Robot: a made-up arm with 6 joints. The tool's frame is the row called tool. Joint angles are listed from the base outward. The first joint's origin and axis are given. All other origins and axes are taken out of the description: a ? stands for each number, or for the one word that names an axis. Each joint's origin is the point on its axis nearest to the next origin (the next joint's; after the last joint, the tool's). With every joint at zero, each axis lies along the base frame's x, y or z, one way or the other. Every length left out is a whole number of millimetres.
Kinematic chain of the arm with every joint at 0, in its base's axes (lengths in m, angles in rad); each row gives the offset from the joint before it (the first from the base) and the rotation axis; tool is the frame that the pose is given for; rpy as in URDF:
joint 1: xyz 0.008 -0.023 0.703 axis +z
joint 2: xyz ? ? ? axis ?
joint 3: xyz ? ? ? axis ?
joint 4: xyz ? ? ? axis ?
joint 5: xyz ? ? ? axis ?
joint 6: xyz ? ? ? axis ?
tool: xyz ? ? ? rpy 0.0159 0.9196 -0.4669
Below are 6 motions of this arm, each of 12 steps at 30 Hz.
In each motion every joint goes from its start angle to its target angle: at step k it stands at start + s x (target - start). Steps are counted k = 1, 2, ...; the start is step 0. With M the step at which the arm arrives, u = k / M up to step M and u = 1 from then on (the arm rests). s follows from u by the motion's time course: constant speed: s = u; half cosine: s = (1 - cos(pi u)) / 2; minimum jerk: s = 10 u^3 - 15 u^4 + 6 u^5.
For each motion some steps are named. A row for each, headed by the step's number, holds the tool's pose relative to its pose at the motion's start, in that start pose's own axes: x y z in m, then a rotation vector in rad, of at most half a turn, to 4 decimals.
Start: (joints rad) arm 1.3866 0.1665 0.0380 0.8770 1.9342 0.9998
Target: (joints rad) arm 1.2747 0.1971 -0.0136 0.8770 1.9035 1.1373
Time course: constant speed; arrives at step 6
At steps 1, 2, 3, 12:
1: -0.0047 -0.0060 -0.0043 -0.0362 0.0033 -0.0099
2: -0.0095 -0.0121 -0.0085 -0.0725 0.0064 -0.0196
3: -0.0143 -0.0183 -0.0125 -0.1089 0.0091 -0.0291
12: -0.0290 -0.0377 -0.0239 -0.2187 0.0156 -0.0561

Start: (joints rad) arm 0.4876 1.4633 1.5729 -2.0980 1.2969 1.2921
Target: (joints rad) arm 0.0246 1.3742 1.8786 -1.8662 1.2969 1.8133
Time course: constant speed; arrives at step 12
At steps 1, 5, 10, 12:
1: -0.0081 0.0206 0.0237 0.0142 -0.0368 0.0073
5: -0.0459 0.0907 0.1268 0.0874 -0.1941 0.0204
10: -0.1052 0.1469 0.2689 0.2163 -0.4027 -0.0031
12: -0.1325 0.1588 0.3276 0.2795 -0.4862 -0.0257

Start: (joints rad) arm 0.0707 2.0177 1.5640 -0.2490 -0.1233 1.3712
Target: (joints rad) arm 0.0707 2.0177 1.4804 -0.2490 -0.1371 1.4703
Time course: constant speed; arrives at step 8
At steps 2, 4, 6, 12:
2: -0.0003 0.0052 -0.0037 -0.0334 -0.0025 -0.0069
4: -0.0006 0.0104 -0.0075 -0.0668 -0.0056 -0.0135
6: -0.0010 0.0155 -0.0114 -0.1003 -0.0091 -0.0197
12: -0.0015 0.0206 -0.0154 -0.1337 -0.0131 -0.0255

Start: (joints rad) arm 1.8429 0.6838 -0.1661 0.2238 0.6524 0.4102
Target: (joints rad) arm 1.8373 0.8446 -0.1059 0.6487 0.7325 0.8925
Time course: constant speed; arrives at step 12
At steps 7, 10, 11, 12:
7: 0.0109 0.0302 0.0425 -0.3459 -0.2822 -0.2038
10: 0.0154 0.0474 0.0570 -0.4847 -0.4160 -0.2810
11: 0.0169 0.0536 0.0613 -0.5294 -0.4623 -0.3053
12: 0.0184 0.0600 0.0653 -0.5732 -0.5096 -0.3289

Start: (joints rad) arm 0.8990 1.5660 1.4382 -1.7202 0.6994 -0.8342
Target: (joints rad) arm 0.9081 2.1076 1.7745 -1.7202 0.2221 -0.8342
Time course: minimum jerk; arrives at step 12
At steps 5, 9, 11, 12:
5: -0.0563 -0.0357 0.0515 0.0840 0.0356 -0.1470
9: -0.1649 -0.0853 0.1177 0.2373 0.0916 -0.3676
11: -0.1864 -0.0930 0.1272 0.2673 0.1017 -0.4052
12: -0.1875 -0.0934 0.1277 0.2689 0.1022 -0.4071

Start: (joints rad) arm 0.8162 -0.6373 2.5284 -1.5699 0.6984 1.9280
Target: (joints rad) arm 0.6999 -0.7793 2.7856 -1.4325 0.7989 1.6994
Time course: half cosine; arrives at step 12
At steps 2, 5, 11, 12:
2: -0.0068 0.0039 0.0085 0.0272 -0.0103 0.0225
5: -0.0397 0.0193 0.0464 0.1509 -0.0536 0.1287
11: -0.1156 0.0367 0.1192 0.4011 -0.1239 0.3617
12: -0.1179 0.0369 0.1211 0.4081 -0.1256 0.3685

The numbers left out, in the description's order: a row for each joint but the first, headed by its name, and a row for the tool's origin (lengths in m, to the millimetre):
joint 2: xyz 0.016 0.023 0, axis +y
joint 3: xyz 0.012 0 0.317, axis -y
joint 4: xyz 0.317 0 -0.006, axis -x
joint 5: xyz 0 -0.214 -0.013, axis -y
joint 6: xyz -0.027 0 -0.017, axis -x
tool: xyz 0 -0.027 0.024

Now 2 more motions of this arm.
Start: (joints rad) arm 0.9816 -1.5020 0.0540 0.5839 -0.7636 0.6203
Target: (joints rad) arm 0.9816 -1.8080 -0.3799 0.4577 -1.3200 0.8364
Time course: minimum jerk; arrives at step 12
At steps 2, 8, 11, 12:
2: 0.0006 0.0018 -0.0022 -0.0219 0.0117 0.0004
8: 0.0173 0.0541 -0.0519 -0.5128 0.2238 0.0288
11: 0.0229 0.0726 -0.0668 -0.6528 0.2696 0.0443
12: 0.0231 0.0731 -0.0671 -0.6563 0.2707 0.0447

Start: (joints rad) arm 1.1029 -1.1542 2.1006 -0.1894 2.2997 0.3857
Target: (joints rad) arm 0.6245 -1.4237 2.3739 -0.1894 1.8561 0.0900
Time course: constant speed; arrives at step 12
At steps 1, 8, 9, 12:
1: -0.0008 0.0296 -0.0162 0.0533 0.0373 0.0156
8: -0.0130 0.2511 -0.0827 0.4385 0.2746 0.1256
9: -0.0149 0.2834 -0.0854 0.4952 0.3048 0.1412
12: -0.0193 0.3787 -0.0834 0.6675 0.3892 0.1878

